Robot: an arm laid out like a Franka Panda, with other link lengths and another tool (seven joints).
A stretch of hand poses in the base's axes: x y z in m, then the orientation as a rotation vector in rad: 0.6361 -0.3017 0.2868 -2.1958 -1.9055 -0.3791; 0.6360 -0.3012 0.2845 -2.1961 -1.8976 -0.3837; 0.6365 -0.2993 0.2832 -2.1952 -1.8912 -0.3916; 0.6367 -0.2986 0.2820 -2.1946 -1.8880 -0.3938; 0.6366 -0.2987 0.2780 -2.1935 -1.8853 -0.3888; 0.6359 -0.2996 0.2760 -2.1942 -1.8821 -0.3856; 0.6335 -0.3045 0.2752 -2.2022 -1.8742 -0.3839; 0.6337 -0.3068 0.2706 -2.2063 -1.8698 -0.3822; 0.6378 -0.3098 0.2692 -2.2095 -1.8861 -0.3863; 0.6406 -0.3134 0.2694 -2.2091 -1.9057 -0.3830; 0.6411 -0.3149 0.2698 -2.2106 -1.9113 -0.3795; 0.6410 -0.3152 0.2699 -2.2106 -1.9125 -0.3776; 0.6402 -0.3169 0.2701 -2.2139 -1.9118 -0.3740; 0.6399 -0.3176 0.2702 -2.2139 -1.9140 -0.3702; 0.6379 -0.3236 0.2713 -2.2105 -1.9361 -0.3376; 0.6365 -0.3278 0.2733 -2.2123 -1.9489 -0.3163; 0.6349 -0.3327 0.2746 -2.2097 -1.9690 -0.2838; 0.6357 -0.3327 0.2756 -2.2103 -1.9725 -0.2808; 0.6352 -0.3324 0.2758 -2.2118 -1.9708 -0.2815; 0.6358 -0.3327 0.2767 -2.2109 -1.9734 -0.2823
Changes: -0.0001 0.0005 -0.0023 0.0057 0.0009 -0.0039; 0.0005 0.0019 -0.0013 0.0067 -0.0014 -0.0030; 0.0002 0.0007 -0.0012 0.0028 0.0004 -0.0012; -0.0001 -0.0001 -0.0040 0.0004 0.0046 -0.0001; -0.0007 -0.0009 -0.0020 0.0002 0.0031 -0.0015; -0.0024 -0.0049 -0.0008 -0.0011 0.0018 -0.0075; 0.0002 -0.0023 -0.0046 -0.0007 0.0015 -0.0039; 0.0041 -0.0030 -0.0014 -0.0093 -0.0110 0.0050; 0.0028 -0.0036 0.0002 -0.0115 -0.0069 0.0089; 0.0005 -0.0015 0.0004 -0.0051 -0.0011 0.0019; -0.0001 -0.0003 0.0001 -0.0013 0.0006 0.0007; -0.0008 -0.0017 0.0002 -0.0028 0.0012 -0.0017; -0.0003 -0.0007 0.0001 -0.0025 0.0012 0.0012; -0.0020 -0.0060 0.0011 -0.0214 0.0099 0.0138; -0.0014 -0.0042 0.0020 -0.0156 0.0055 0.0061; -0.0016 -0.0049 0.0013 -0.0212 0.0098 0.0123; 0.0008 0.0000 0.0010 -0.0033 -0.0002 0.0014; -0.0005 0.0003 0.0002 0.0003 -0.0002 -0.0016; 0.0006 -0.0003 0.0009 -0.0006 -0.0013 0.0015
